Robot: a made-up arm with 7 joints. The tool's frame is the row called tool. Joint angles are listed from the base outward. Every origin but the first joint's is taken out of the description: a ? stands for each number. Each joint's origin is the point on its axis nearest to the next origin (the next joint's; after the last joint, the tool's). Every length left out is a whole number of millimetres.
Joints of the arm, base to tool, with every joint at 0 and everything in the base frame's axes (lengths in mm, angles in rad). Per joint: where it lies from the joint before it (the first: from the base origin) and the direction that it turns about. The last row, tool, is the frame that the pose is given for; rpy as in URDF.
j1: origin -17 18 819 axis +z
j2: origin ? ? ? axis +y
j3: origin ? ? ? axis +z
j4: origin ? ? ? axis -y
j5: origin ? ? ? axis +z
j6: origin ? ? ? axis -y
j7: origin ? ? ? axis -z
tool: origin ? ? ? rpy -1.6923 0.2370 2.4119
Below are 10 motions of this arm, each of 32 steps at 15 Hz.
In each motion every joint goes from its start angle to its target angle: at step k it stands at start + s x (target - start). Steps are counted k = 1, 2, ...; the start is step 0. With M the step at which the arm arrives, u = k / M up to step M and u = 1 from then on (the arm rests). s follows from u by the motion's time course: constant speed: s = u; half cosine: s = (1 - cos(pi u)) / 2; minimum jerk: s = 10 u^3 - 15 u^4 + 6 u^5.
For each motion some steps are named. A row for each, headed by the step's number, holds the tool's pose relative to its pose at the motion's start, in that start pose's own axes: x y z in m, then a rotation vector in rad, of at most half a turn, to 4 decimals.
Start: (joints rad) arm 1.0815 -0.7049 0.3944 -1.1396 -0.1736 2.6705 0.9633
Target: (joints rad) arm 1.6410 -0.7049 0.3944 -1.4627 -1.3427 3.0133 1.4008
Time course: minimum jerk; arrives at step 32
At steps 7, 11, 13, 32:
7: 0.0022 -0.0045 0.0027 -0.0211 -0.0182 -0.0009
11: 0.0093 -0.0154 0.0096 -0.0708 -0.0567 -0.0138
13: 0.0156 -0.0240 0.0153 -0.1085 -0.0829 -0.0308
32: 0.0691 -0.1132 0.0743 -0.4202 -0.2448 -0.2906

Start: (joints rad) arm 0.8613 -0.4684 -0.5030 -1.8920 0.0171 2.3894 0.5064
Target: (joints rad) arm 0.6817 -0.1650 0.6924 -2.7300 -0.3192 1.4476 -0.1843
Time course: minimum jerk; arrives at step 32
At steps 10, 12, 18, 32:
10: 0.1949 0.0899 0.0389 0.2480 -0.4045 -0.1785
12: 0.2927 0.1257 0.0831 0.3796 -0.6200 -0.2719
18: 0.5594 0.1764 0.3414 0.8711 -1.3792 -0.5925
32: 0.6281 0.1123 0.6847 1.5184 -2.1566 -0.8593

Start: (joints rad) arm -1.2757 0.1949 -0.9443 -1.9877 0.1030 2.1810 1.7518
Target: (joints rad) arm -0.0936 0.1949 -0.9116 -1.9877 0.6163 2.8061 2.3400
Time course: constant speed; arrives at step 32
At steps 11, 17, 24, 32:
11: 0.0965 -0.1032 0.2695 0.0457 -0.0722 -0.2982
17: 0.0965 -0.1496 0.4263 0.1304 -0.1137 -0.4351
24: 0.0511 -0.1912 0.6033 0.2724 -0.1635 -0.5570
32: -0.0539 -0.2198 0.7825 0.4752 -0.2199 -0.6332

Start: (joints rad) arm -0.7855 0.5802 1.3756 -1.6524 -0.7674 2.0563 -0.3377
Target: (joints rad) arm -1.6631 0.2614 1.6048 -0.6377 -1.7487 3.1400 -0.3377
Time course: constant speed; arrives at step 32
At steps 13, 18, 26, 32:
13: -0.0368 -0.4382 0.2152 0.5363 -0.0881 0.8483
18: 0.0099 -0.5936 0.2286 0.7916 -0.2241 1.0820
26: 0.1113 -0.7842 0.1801 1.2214 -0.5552 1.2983
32: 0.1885 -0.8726 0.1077 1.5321 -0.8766 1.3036

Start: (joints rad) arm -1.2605 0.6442 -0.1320 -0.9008 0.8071 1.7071 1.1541
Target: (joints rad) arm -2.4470 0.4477 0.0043 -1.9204 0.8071 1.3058 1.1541
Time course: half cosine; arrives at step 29
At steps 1, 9, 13, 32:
1: -0.0034 0.0000 -0.0014 0.0015 0.0038 0.0010
9: -0.2634 -0.0074 -0.0597 0.1238 0.2845 0.0440
13: -0.4990 -0.0161 -0.0399 0.2470 0.5379 0.0247
32: -0.9720 0.0130 0.3143 0.6039 1.1644 -0.3492

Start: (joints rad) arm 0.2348 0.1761 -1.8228 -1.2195 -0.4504 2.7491 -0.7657
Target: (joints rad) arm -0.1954 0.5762 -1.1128 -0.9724 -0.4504 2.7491 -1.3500
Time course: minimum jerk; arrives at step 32
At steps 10, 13, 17, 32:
10: -0.0624 -0.0156 -0.0798 -0.0598 -0.1681 0.0527
13: -0.1024 -0.0248 -0.1518 -0.1120 -0.3049 0.0899
17: -0.1432 -0.0320 -0.2704 -0.1992 -0.5107 0.1384
32: -0.1527 -0.0237 -0.4989 -0.3921 -0.8651 0.2091

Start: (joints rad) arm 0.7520 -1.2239 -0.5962 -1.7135 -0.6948 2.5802 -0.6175
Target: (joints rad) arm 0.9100 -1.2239 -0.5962 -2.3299 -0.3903 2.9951 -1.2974
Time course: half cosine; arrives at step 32
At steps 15, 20, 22, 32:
15: 0.1437 0.0890 -0.0936 -0.3260 -0.1618 -0.0561
20: 0.2243 0.1127 -0.1480 -0.4835 -0.2325 -0.0628
22: 0.2536 0.1170 -0.1678 -0.5369 -0.2558 -0.0623
32: 0.3285 0.1184 -0.2182 -0.6656 -0.3118 -0.0557

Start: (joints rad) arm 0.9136 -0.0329 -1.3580 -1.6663 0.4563 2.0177 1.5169
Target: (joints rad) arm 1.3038 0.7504 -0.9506 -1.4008 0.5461 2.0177 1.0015
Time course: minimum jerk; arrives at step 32
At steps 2, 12, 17, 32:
2: 0.0016 0.0003 0.0014 -0.0009 -0.0032 0.0006
12: 0.1722 0.0559 0.2018 -0.0887 -0.4042 0.0711
17: 0.2797 0.1505 0.4491 -0.1421 -0.8269 0.1395
32: 0.2775 0.3522 0.8508 -0.1472 -1.4812 0.2447

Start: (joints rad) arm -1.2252 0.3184 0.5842 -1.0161 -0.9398 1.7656 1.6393
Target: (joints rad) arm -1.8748 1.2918 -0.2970 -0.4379 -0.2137 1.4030 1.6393
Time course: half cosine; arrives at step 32
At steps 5, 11, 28, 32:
5: -0.0094 0.0942 -0.0115 0.0971 0.0278 0.0635
11: -0.0859 0.4033 -0.0013 0.4091 0.1340 0.2827
28: -0.5543 1.0350 0.4239 1.1975 0.4647 0.9494
32: -0.5770 1.0506 0.4564 1.2316 0.4753 0.9794

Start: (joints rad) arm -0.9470 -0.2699 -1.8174 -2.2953 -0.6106 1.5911 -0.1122
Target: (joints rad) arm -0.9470 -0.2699 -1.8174 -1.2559 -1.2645 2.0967 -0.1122
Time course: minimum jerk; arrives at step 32
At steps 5, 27, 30, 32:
5: -0.0096 -0.0206 0.0101 -0.0027 0.0131 0.0463
27: 0.1031 -0.6092 0.4128 0.1938 0.4685 1.3963
30: 0.1168 -0.6207 0.4238 0.2092 0.4829 1.4303
32: 0.1180 -0.6216 0.4247 0.2105 0.4840 1.4331

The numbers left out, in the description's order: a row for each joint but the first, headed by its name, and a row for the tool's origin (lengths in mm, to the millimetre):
j2: -15 14 0
j3: -1 0 458
j4: 66 27 0
j5: -113 0 563
j6: 21 -38 0
j7: 132 0 -17
tool: 5 -14 0

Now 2 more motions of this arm.
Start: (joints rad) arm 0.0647 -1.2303 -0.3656 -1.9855 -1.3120 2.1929 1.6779
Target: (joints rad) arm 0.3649 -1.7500 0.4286 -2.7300 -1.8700 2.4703 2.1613
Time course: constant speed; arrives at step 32
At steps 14, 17, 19, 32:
14: 0.0491 -0.2664 0.1180 -0.4149 0.0150 -0.3374
17: 0.0465 -0.3179 0.1565 -0.5107 0.0194 -0.4015
19: 0.0432 -0.3496 0.1847 -0.5753 0.0217 -0.4421
32: 0.0167 -0.4854 0.4024 -0.9979 0.0083 -0.6517

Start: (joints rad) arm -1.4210 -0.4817 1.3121 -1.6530 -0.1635 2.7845 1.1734
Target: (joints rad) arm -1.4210 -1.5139 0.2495 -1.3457 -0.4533 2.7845 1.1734
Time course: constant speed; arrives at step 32
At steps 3, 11, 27, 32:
3: -0.0131 -0.0329 -0.0314 -0.0973 -0.0587 0.1194
11: -0.0208 -0.1763 -0.1129 -0.3838 -0.2057 0.4283
27: 0.1187 -0.6374 -0.1219 -1.0539 -0.4141 1.0015
32: 0.1953 -0.7945 -0.0475 -1.2841 -0.4394 1.1668

